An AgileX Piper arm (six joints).
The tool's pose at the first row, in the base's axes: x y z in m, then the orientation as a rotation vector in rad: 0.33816, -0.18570, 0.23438, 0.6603, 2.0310, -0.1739
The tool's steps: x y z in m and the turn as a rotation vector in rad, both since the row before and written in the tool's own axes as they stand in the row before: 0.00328, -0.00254, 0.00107, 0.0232, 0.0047, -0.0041; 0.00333, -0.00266, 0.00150, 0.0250, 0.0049, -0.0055; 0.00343, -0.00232, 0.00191, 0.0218, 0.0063, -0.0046; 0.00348, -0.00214, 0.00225, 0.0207, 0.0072, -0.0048; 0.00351, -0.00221, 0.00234, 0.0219, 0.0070, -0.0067; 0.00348, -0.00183, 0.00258, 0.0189, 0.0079, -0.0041; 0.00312, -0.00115, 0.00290, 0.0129, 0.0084, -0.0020; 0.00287, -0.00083, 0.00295, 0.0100, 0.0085, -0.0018; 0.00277, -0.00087, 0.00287, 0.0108, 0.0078, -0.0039; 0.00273, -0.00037, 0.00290, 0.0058, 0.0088, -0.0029; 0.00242, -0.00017, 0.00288, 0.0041, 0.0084, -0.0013; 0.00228, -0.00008, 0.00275, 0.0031, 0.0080, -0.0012; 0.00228, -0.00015, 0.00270, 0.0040, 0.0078, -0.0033; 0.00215, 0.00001, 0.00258, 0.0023, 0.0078, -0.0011
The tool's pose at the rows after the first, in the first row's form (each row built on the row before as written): 0.33636, -0.18699, 0.23071, 0.6716, 2.0377, -0.1988; 0.33472, -0.18854, 0.22680, 0.6826, 2.0449, -0.2264; 0.33344, -0.18996, 0.22266, 0.6929, 2.0529, -0.2498; 0.33240, -0.19137, 0.21834, 0.7025, 2.0616, -0.2720; 0.33128, -0.19289, 0.21397, 0.7109, 2.0708, -0.2967; 0.33047, -0.19425, 0.20954, 0.7203, 2.0796, -0.3166; 0.33035, -0.19537, 0.20527, 0.7284, 2.0881, -0.3289; 0.33051, -0.19636, 0.20119, 0.7351, 2.0966, -0.3380; 0.33058, -0.19738, 0.19724, 0.7399, 2.1053, -0.3494; 0.33094, -0.19805, 0.19331, 0.7431, 2.1146, -0.3546; 0.33152, -0.19867, 0.18964, 0.7468, 2.1229, -0.3572; 0.33211, -0.19920, 0.18616, 0.7499, 2.1308, -0.3588; 0.33259, -0.19975, 0.18270, 0.7513, 2.1394, -0.3625; 0.33313, -0.20017, 0.17941, 0.7540, 2.1471, -0.3632
